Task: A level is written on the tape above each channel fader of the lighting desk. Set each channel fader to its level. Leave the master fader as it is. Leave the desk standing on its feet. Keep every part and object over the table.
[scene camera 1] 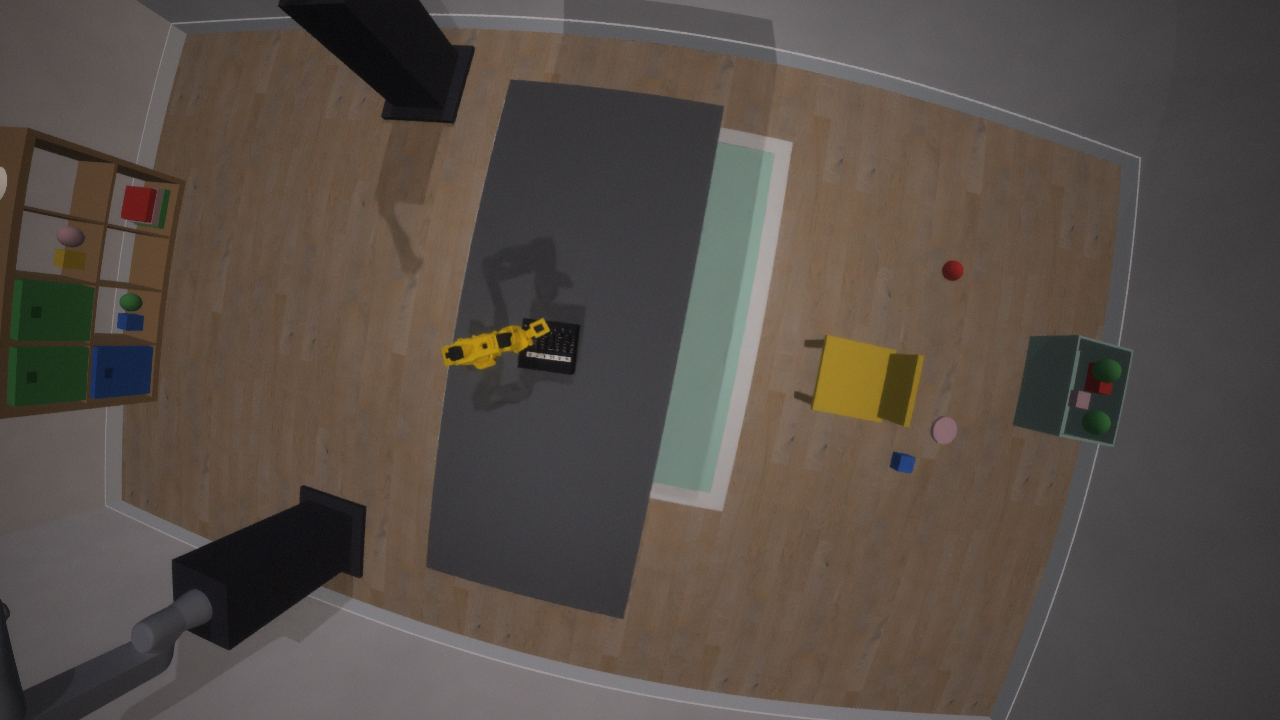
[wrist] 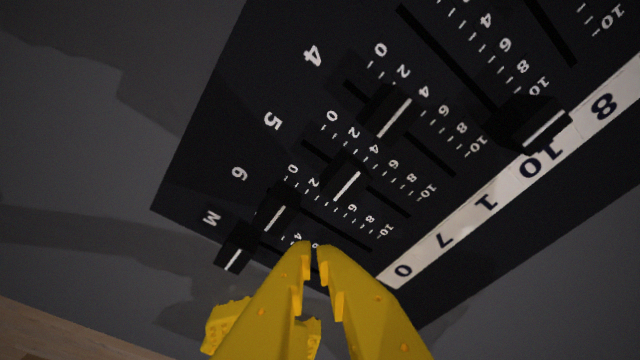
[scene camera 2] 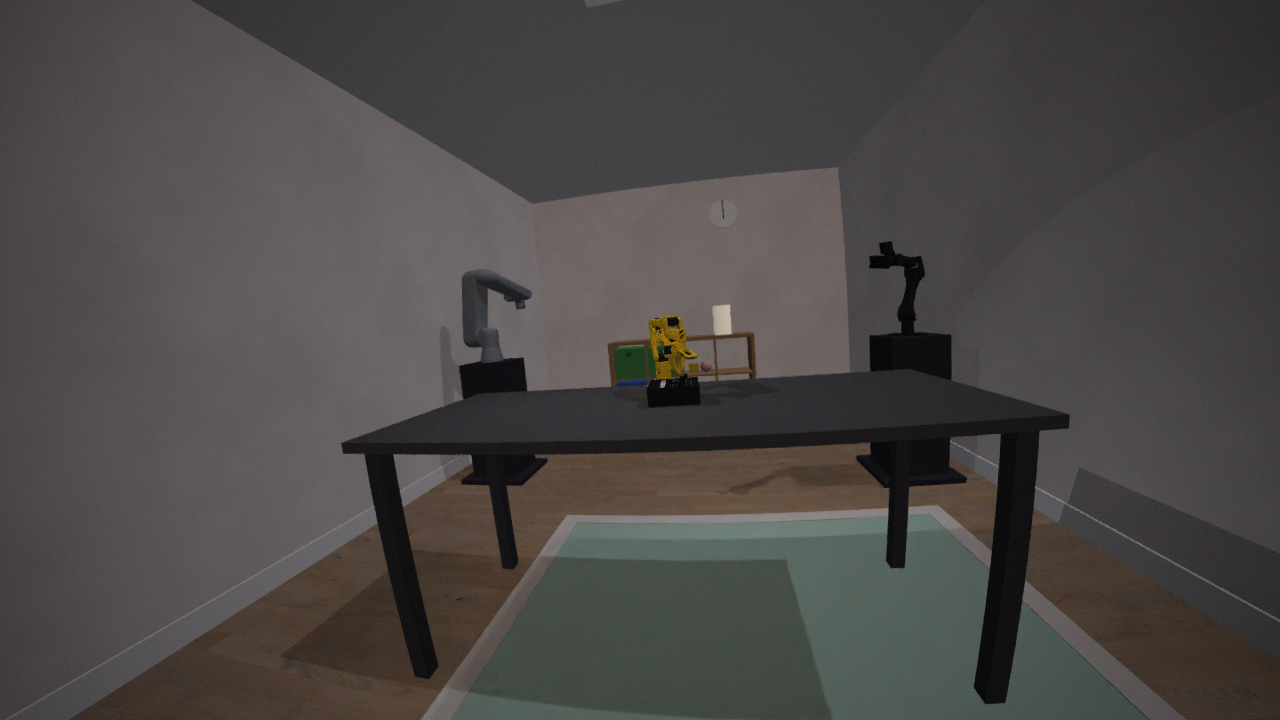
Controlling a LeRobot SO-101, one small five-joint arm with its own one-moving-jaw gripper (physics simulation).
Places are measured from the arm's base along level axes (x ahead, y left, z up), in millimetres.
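Pixels of known places: hand, its tool point: (wrist: 310, 254) (scene camera 2: 679, 374).
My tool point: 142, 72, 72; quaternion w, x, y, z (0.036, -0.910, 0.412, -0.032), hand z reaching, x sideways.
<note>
Behind a point stands the place of what it marks, as x, y, z.
The black lighting desk (scene camera 1: 574, 338) {268, 93, 55} (scene camera 2: 673, 395) {271, 61, 32} (wrist: 210, 165) {138, 114, 55} sits upright on the table. My gripper (wrist: 314, 246) {142, 72, 72} is shut and empty, its tips drawn over the master scale in the wrist view, beyond the 6 fader. The fader 3 cap (wrist: 535, 122) {212, 53, 68} is at the 10 end, by tape level 10. The fader 4 cap (wrist: 387, 114) {188, 85, 68} stands around 3 to 4; its tape reads 1. The fader 5 cap (wrist: 346, 179) {168, 80, 68} is near 4; its tape reads 7. The fader 6 cap (wrist: 276, 209) {146, 90, 68} is near 0; its tape reads 0. The master cap (wrist: 237, 251) {124, 90, 68} is beside it. Faders 1 and 2 are out of the wrist view.
The dark table (scene camera 1: 590, 179) {208, 577, 0} (scene camera 2: 787, 411) {390, 346, 0} carries the desk and the yellow arm (scene camera 1: 483, 346) {32, 26, 128} (scene camera 2: 666, 344) {159, 41, 166}. The desk is close to the arm's base. A white tape strip (wrist: 465, 220) {182, 26, 55} runs along the desk's edge. A yellow chair (scene camera 1: 854, 376) stands on the floor away from the table.
</note>
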